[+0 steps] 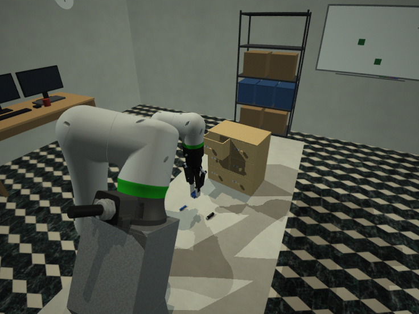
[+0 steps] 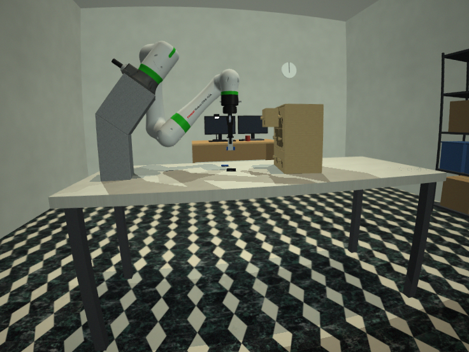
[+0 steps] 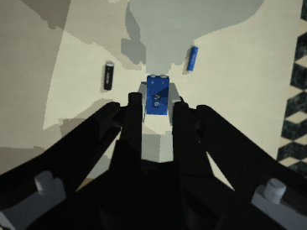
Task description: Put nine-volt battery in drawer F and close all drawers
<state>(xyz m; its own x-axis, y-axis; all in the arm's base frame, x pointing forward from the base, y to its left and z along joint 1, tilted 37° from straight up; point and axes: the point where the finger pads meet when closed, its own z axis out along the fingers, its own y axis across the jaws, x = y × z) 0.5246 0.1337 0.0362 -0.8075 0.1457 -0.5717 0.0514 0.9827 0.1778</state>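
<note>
The blue cylinder lies 13 cm below my hand, 6 cm to the left of it and 3 cm behind it. From my hand the other things lie so: black cylinder 13 cm below, 9 cm to the right; then blue nine-volt battery 2 cm below, 1 cm behind.
</note>
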